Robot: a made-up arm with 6 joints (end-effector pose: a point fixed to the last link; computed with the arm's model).
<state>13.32 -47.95 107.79 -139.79 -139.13 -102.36</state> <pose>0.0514 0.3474 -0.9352 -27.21 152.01 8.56</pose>
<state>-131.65 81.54 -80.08 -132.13 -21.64 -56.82</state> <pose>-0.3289 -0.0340 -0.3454 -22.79 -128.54 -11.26</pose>
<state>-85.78 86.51 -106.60 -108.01 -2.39 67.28</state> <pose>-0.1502 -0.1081 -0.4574 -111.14 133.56 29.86</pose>
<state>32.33 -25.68 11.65 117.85 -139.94 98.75</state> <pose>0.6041 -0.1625 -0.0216 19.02 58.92 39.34</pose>
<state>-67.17 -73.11 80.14 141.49 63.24 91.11</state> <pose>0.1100 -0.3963 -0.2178 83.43 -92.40 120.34</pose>
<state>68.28 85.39 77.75 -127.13 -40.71 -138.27</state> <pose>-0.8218 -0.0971 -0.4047 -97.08 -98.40 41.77</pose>
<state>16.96 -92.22 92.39 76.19 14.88 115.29</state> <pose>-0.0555 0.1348 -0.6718 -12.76 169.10 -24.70</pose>
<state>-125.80 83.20 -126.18 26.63 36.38 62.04</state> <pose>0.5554 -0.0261 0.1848 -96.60 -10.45 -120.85</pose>
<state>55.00 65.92 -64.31 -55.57 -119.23 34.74</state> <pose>0.4748 -0.0299 0.4941 -68.98 28.16 -158.81</pose>
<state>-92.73 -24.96 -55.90 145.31 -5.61 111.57</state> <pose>0.3853 0.3981 -0.3132 7.08 145.51 70.29</pose>
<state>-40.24 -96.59 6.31 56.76 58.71 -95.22</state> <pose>-0.2483 -0.2558 -0.3951 100.40 -62.77 4.80</pose>
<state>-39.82 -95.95 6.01 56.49 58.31 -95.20</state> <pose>-0.2459 -0.2567 -0.3987 99.82 -63.72 5.42</pose>
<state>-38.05 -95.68 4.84 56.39 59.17 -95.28</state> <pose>-0.2607 -0.2475 -0.3917 97.01 -66.14 3.55</pose>
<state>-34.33 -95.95 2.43 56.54 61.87 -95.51</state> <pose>-0.2981 -0.2193 -0.3687 90.91 -70.39 -2.05</pose>
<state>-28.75 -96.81 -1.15 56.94 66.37 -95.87</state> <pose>-0.3484 -0.1634 -0.3281 81.63 -75.57 -11.52</pose>
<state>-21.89 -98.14 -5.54 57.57 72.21 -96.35</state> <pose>-0.3905 -0.0791 -0.2714 70.11 -80.27 -24.05</pose>
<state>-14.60 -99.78 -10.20 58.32 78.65 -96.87</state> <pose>-0.4049 0.0194 -0.2043 57.94 -83.30 -38.12</pose>
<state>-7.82 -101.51 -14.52 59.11 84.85 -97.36</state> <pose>-0.3881 0.1083 -0.1361 46.92 -84.24 -51.82</pose>
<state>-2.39 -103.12 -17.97 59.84 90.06 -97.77</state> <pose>-0.3545 0.1703 -0.0768 38.44 -83.56 -63.30</pose>
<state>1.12 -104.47 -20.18 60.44 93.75 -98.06</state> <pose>-0.3237 0.2029 -0.0336 33.28 -82.11 -71.25</pose>
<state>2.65 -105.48 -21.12 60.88 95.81 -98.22</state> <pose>-0.3071 0.2141 -0.0083 31.27 -80.69 -75.38</pose>
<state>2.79 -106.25 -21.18 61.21 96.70 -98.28</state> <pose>-0.3031 0.2136 0.0043 31.39 -79.54 -76.82</pose>
